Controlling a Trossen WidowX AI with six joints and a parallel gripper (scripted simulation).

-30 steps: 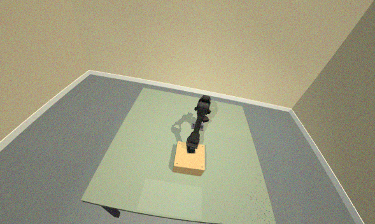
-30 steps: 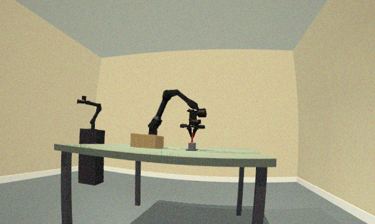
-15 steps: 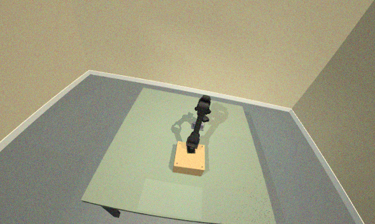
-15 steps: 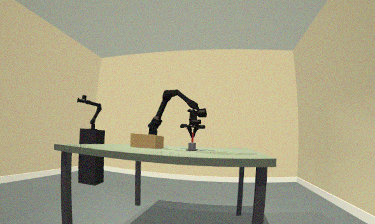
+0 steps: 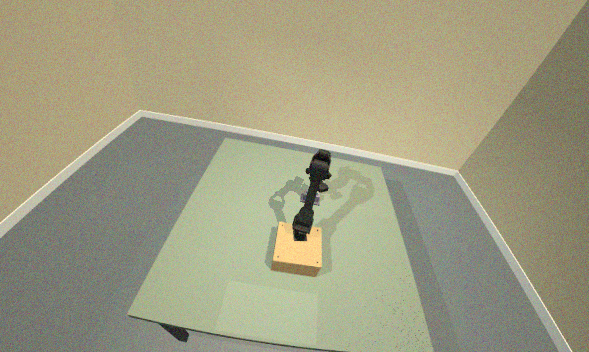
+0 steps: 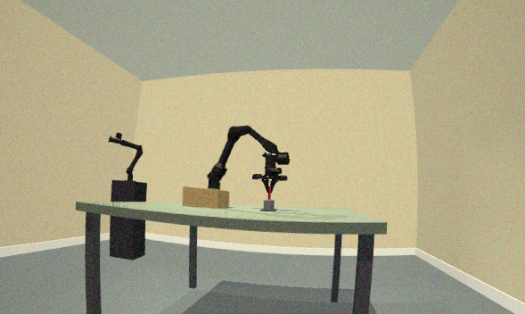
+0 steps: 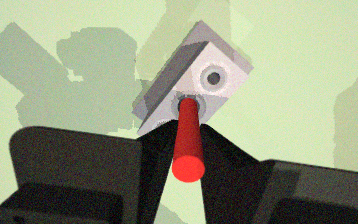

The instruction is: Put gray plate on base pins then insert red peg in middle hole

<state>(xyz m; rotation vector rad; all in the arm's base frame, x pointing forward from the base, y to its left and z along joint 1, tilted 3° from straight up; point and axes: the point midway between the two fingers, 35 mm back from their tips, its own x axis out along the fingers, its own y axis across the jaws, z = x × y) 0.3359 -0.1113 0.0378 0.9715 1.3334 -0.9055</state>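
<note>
The red peg lies right at my gripper tip. From my gripper tip the other things lie so: gray base 90 mm below; gray plate 50 mm below.
</note>
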